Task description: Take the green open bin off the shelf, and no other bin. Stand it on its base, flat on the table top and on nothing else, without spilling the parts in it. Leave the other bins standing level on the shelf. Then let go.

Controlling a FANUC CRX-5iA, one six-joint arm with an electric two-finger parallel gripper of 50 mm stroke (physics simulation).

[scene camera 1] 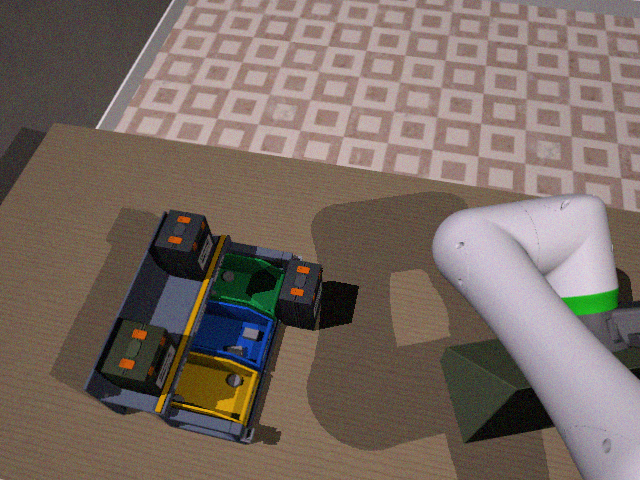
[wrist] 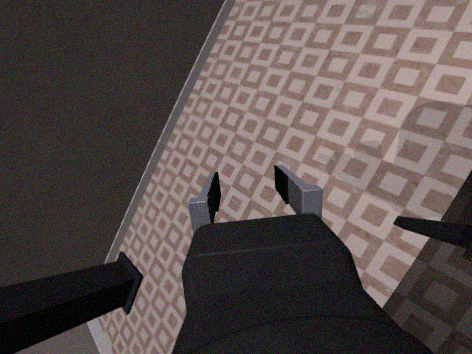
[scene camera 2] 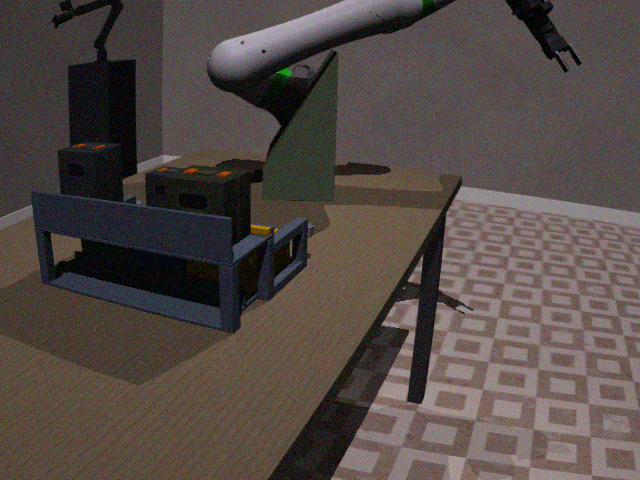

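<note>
The green open bin is in the low front row of the grey shelf, at the row's upper end in scene camera 1. A round grey part shows in it, and a dark shadow lies across it. A dark box with orange marks stands close against its front end and hides part of it. The blue bin and the yellow bin sit beside it with parts in them. My gripper is open and empty, high up and far from the shelf, pointing down past the table's edge over the floor.
Another dark box and an olive box stand on the shelf's rear part, behind a yellow rail. A green wedge stands on the table under the arm.
</note>
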